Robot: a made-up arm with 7 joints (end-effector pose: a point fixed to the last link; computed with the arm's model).
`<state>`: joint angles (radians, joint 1 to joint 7).
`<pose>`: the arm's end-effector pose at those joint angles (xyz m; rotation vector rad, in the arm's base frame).
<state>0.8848 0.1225 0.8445 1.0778 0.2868 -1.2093 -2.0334</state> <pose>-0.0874 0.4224 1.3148 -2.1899 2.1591 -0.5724</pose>
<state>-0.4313 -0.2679 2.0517 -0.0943 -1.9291 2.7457 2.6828</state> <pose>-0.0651 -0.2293 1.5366 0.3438 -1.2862 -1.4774</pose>
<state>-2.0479 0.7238 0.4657 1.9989 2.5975 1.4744 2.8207</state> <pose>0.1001 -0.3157 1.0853 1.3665 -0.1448 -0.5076</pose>
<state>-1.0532 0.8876 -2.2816 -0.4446 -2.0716 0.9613 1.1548</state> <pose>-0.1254 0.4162 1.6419 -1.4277 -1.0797 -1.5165</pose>
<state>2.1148 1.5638 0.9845 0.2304 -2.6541 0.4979 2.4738</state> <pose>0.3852 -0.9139 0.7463 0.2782 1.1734 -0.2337</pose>
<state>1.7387 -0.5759 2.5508 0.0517 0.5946 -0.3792 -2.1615</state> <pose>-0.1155 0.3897 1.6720 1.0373 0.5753 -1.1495</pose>
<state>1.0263 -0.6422 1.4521 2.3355 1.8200 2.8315 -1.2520</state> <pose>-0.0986 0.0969 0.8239 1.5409 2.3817 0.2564</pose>
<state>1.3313 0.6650 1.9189 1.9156 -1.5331 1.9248 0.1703</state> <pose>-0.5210 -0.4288 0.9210 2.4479 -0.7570 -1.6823</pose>
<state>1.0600 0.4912 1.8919 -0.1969 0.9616 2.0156 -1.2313</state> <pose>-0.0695 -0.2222 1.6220 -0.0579 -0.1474 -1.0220</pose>
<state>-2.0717 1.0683 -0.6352 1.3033 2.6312 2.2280 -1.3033</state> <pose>-0.1447 0.1521 1.3797 -0.4762 -1.1821 1.6509</pose>
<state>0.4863 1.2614 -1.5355 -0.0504 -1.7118 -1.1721 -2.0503</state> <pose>-0.8198 -0.2151 1.0347 -2.5200 -0.1454 -0.4958</pose>
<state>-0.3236 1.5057 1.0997 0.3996 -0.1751 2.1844 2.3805</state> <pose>-0.8487 0.2477 0.8870 0.3091 -2.1280 -0.4276</pose>
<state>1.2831 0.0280 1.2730 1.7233 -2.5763 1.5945 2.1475</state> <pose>-0.5409 0.0796 1.0935 0.4046 -2.2907 -1.2338</pose>
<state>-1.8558 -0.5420 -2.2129 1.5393 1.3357 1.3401 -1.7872</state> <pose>-0.3530 0.3063 1.2950 0.5196 -1.9096 -1.9732</pose>
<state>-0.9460 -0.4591 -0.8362 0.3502 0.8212 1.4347 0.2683</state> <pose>0.0491 -0.4819 1.5586 1.2869 -0.6648 1.5025</pose>
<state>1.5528 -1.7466 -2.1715 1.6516 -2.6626 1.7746 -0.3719</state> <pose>0.5977 0.2929 0.7689 -1.3543 0.3462 -1.8607</pose>
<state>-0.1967 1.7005 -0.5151 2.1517 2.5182 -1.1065 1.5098</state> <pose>-0.2761 0.0270 1.2920 -1.2432 -1.8432 0.3040</pose>
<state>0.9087 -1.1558 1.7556 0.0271 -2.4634 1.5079 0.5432</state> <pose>0.5006 0.4993 1.3789 1.5862 1.5346 2.1468</pose>
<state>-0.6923 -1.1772 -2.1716 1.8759 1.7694 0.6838 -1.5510</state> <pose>-0.3766 -0.3550 1.0722 1.8400 -0.9938 -0.6872</pose>
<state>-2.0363 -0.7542 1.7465 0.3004 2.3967 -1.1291 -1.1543</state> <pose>-0.1312 -0.3083 1.6076 -0.7911 1.9570 1.3790</pose>
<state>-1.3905 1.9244 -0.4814 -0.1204 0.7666 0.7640 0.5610</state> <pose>-0.2319 0.8775 0.4730 -0.4422 0.8672 1.3625</pose>
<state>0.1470 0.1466 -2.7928 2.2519 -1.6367 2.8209 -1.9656</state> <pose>-0.2692 -0.3888 1.0840 0.7392 1.3109 -1.3218</pose>
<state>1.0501 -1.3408 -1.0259 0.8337 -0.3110 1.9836 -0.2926</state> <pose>0.5891 0.6194 0.9086 0.4455 1.5893 0.9346</pose>
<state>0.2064 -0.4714 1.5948 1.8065 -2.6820 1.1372 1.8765</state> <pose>-0.2006 0.4934 1.1305 -0.9054 -2.2308 -1.7792</pose>
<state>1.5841 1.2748 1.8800 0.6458 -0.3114 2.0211 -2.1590</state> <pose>-0.0304 -0.8582 1.0736 0.0911 1.5488 -2.2777</pose>
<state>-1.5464 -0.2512 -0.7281 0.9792 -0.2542 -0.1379 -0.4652</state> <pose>-0.4088 -0.4584 1.4250 -2.2827 1.6750 0.9766</pose>
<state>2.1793 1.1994 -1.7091 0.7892 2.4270 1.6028 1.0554</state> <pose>0.7426 -0.1987 1.1108 0.9245 0.9663 0.3091</pose>
